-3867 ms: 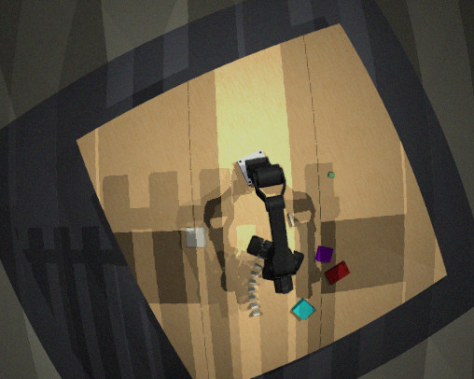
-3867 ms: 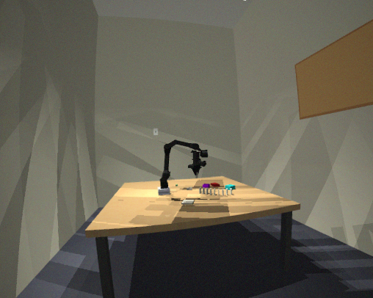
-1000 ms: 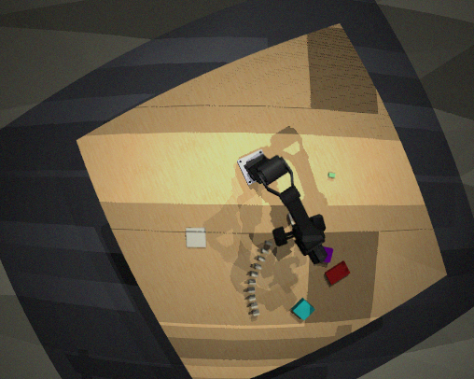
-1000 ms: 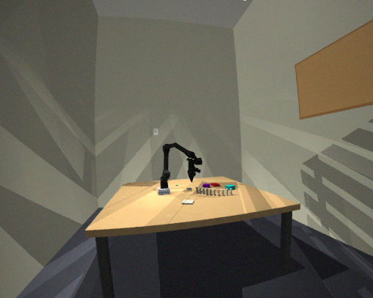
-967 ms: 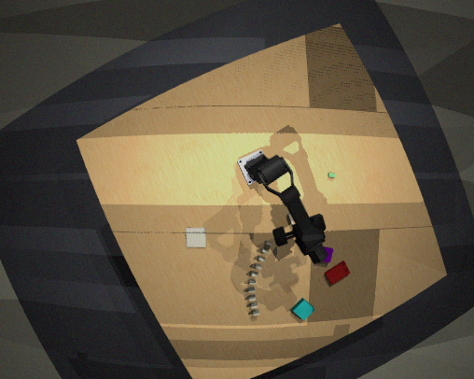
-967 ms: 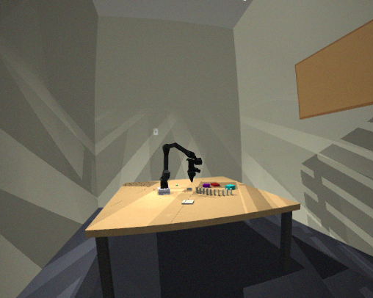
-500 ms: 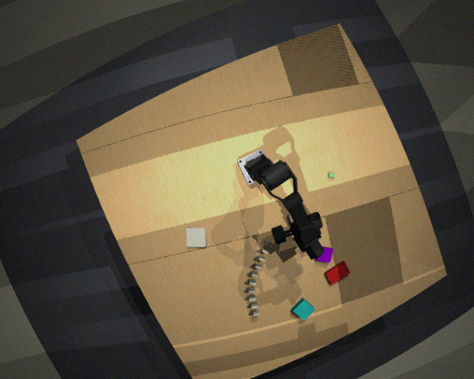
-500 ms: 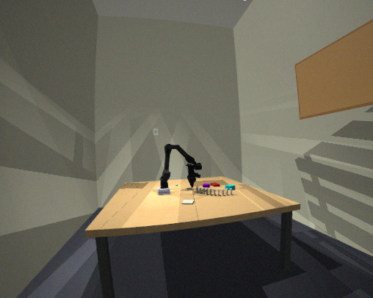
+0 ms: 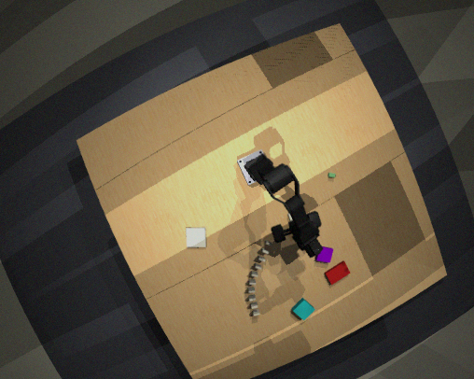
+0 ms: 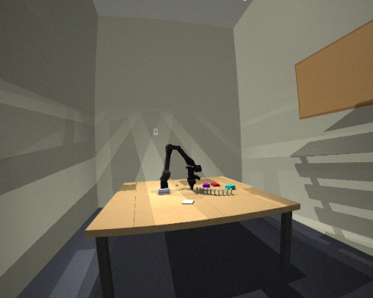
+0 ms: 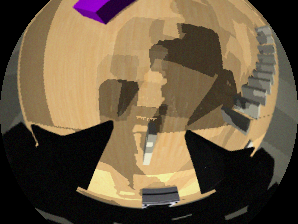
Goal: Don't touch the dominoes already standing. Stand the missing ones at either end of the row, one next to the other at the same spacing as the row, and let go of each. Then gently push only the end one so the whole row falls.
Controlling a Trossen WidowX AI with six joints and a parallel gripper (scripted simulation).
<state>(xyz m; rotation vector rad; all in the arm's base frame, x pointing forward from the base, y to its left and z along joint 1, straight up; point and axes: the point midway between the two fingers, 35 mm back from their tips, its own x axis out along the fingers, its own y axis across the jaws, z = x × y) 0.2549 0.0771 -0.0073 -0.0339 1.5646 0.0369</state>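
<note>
Now: gripper tip 160 mm short of the purple block and 90 mm to the right of it. Also, from my gripper tip: cyan block: 360 mm ahead, 50 mm to the right, 10 mm above; then red block: 260 mm ahead, 130 mm to the left; then small green cube: 210 mm to the left, 140 mm behind.
</note>
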